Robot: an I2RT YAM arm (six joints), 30 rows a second.
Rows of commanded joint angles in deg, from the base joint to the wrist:
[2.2, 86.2, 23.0, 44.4, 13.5, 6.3]
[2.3, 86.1, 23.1, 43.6, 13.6, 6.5]
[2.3, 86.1, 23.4, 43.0, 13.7, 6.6]
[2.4, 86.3, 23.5, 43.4, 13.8, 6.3]
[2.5, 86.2, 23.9, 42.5, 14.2, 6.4]
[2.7, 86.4, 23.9, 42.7, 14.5, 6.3]
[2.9, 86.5, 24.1, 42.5, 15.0, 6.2]
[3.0, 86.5, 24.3, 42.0, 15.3, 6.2]
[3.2, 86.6, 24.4, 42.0, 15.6, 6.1]
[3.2, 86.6, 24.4, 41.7, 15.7, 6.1]
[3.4, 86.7, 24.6, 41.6, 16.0, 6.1]
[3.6, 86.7, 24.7, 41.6, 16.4, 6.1]
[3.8, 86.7, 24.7, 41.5, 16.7, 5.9]
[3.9, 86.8, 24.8, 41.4, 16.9, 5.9]
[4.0, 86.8, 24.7, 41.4, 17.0, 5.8]
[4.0, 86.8, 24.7, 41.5, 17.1, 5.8]
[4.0, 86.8, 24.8, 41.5, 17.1, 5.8]
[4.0, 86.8, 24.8, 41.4, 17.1, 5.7]
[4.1, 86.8, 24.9, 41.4, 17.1, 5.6]
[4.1, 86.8, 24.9, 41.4, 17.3, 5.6]
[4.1, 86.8, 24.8, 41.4, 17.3, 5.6]
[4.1, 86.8, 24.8, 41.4, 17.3, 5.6]
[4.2, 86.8, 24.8, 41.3, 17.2, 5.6]
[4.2, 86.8, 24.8, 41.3, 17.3, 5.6]
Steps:
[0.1, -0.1, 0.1, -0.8, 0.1, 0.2]
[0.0, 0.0, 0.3, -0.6, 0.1, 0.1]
[0.1, 0.2, 0.1, 0.4, 0.1, -0.3]
[0.1, -0.1, 0.4, -0.9, 0.4, 0.1]
[0.2, 0.2, 0.0, 0.2, 0.3, -0.1]
[0.2, 0.1, 0.2, -0.2, 0.5, -0.1]
[0.1, 0.0, 0.2, -0.5, 0.3, 0.0]
[0.2, 0.1, 0.1, 0.0, 0.3, -0.1]
[0.0, 0.0, 0.0, -0.3, 0.1, 0.0]
[0.2, 0.1, 0.2, -0.1, 0.3, 0.0]
[0.2, 0.0, 0.1, 0.0, 0.4, 0.0]
[0.2, 0.0, 0.0, -0.1, 0.3, -0.2]
[0.1, 0.1, 0.1, -0.1, 0.2, 0.0]
[0.1, 0.0, -0.1, 0.0, 0.1, -0.1]
[0.0, 0.0, 0.0, 0.1, 0.1, 0.0]
[0.0, 0.0, 0.1, 0.0, 0.0, 0.0]
[0.0, 0.0, 0.0, -0.1, 0.0, -0.1]
[0.1, 0.0, 0.1, 0.0, 0.0, -0.1]
[0.0, 0.0, 0.0, 0.0, 0.2, 0.0]
[0.0, 0.0, -0.1, 0.0, 0.0, 0.0]
[0.0, 0.0, 0.0, 0.0, 0.0, 0.0]
[0.1, 0.0, 0.0, -0.1, -0.1, 0.0]
[0.0, 0.0, 0.0, 0.0, 0.1, 0.0]

